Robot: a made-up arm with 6 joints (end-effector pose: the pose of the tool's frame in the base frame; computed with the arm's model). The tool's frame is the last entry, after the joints. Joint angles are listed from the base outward.
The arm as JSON. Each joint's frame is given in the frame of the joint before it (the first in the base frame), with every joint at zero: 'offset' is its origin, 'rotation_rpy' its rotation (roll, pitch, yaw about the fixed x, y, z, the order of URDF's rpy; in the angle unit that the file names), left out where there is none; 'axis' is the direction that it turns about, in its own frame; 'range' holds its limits. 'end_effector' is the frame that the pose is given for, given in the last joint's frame.
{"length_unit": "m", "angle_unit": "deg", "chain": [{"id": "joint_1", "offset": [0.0, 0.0, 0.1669], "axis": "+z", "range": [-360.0, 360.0]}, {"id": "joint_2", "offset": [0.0, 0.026, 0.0], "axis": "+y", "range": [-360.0, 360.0]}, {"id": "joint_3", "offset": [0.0, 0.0, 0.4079], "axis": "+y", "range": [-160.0, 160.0]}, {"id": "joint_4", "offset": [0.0, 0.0, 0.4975], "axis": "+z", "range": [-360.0, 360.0]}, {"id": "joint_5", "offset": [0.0, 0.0, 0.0], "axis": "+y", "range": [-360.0, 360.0]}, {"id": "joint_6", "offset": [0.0, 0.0, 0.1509], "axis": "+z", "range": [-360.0, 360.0]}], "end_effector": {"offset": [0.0, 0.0, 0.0]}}
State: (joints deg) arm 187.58 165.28 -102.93 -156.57 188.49 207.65
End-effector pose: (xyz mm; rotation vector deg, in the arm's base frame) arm -413.3 -90.2 -84.1 -157.72 -1.92 -81.35
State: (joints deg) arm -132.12 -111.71 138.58 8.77 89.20 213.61
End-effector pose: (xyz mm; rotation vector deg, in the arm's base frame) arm 49.9 -17.9 394.3 21.35 -123.41 58.29
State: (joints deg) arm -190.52 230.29 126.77 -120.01 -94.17 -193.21
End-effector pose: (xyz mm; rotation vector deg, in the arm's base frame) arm 230.6 -201.8 396.0 97.73 62.35 -105.89
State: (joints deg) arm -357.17 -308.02 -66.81 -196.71 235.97 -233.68
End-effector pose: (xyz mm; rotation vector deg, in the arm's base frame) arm 331.5 6.4 848.1 -36.37 107.56 -40.56
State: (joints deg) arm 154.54 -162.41 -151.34 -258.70 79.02 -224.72
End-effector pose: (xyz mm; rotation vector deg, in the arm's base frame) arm -287.4 -52.8 162.9 40.02 -67.11 56.87
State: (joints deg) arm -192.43 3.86 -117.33 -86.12 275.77 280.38
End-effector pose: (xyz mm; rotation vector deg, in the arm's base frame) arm 390.6 -266.1 360.4 74.11 79.53 -81.06
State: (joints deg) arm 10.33 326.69 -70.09 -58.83 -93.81 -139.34
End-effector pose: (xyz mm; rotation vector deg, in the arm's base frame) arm -696.9 30.4 319.0 -116.78 25.75 12.90
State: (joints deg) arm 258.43 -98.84 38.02 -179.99 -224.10 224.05
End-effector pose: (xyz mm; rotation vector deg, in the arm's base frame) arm 184.7 772.7 202.3 157.58 48.76 -11.67
